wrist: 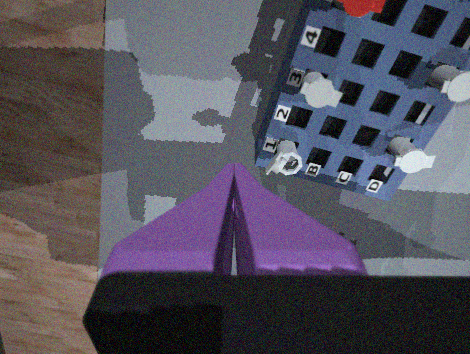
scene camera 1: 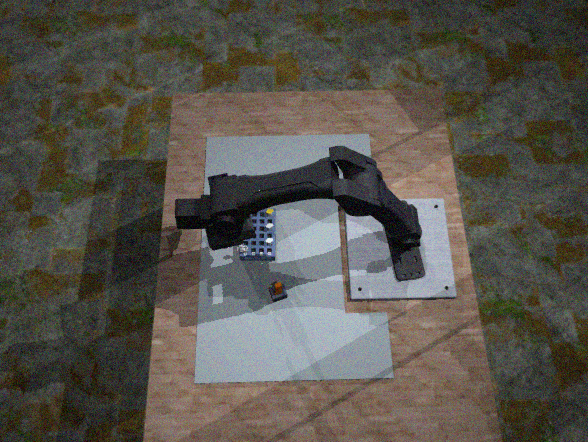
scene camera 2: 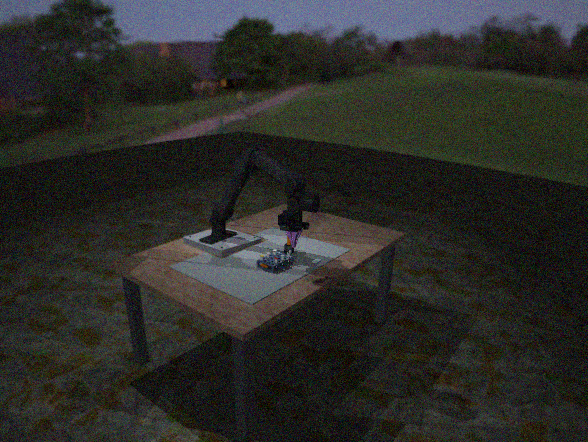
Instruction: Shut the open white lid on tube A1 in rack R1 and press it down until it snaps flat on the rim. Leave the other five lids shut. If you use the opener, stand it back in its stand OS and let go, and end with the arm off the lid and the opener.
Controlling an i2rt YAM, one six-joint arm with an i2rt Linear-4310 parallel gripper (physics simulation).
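Frame: origin at the arm's base, x back, y left, z down, level; metres.
Where they show: gripper, fingertip midpoint: (wrist: 234, 176) (scene camera 1: 231, 241) (scene camera 2: 294, 247); arm's base, link origin: (scene camera 1: 401, 240) (scene camera 2: 218, 237).
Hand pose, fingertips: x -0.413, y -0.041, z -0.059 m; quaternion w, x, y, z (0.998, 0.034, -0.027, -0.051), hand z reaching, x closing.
Note:
Things, the pixels of their top centre, and the offset from my fingertips. "spot": a spot on its surface instead. Level surfaces: height alone.
- Blue rack R1, top centre: (wrist: 410, 92) (scene camera 1: 257, 225) (scene camera 2: 274, 250) dx +0.065, dy -0.038, dz +0.015 m
- Tube A1, surface spot: (wrist: 290, 163) (scene camera 1: 246, 249) spot: dx +0.030, dy +0.011, dz +0.038 m
- A3, top centre: (wrist: 320, 94) dx +0.035, dy -0.029, dz +0.031 m
- D1, top centre: (wrist: 414, 162) dx +0.089, dy -0.001, dz +0.031 m
- D3, top centre: (wrist: 465, 87) dx +0.095, dy -0.040, dz +0.031 m
- orange opener, top centre: (scene camera 1: 277, 285) (scene camera 2: 289, 233) dx +0.091, dy +0.123, dz -0.006 m
- red lid, surface spot: (wrist: 361, 5) spot: dx +0.041, dy -0.065, dz +0.031 m
- yellow lid, top centre: (scene camera 1: 269, 211) dx +0.100, dy -0.078, dz +0.031 m
- grey mat, surface height: dz +0.079 m
- wooden table, surface height: dz +0.082 m
Blue rack R1 (scene camera 1: 257, 258) (wrist: 342, 146) stands on the grey mat. Tube A1 (scene camera 1: 243, 248) (wrist: 290, 163) is in its corner hole; its mouth is uncovered and its white lid (wrist: 272, 168) stands open, seen nearly edge-on, on the side toward my fingers. My gripper (wrist: 234, 176) is shut and empty, its purple tips beside the lid in the wrist view; the height gap is unclear. White lids at A3 (wrist: 320, 93), D1 (wrist: 415, 160) and D3 (wrist: 460, 89) look shut. The orange opener (scene camera 1: 278, 286) (scene camera 2: 288, 241) stands in its dark stand OS (scene camera 1: 278, 295).
A red lid (wrist: 361, 5) shows at the wrist view's top edge, and a yellow lid (scene camera 1: 270, 211) on the rack's far side. The arm covers part of the rack in scene camera 1. The arm's base plate (scene camera 1: 435, 285) (scene camera 2: 245, 243) lies beside the grey mat (scene camera 1: 225, 367) on the wooden table (scene camera 1: 175, 410).

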